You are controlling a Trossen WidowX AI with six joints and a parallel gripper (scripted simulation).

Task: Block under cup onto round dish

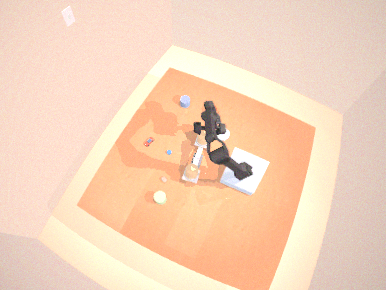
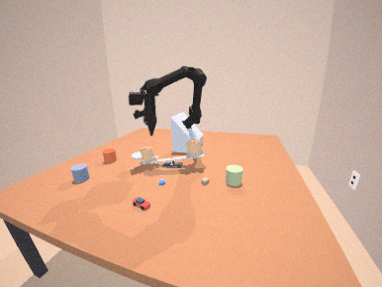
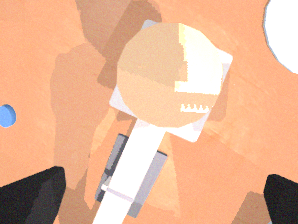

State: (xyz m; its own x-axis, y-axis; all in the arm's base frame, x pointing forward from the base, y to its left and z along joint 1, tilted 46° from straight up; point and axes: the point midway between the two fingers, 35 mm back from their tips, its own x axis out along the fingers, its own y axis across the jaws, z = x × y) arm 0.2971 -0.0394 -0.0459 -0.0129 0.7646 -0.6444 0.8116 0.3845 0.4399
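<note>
Right now the pale lavender block is 120 mm below my gripper tip, 30 mm ahead of it and 20 mm to the right of it. Also, from my gripper tip: blue disc: 170 mm ahead, 160 mm to the left, 160 mm below; white round dish: 160 mm below, 150 mm to the right, 50 mm behind; balance: 120 mm below, 110 mm to the left, 10 mm behind.
</note>
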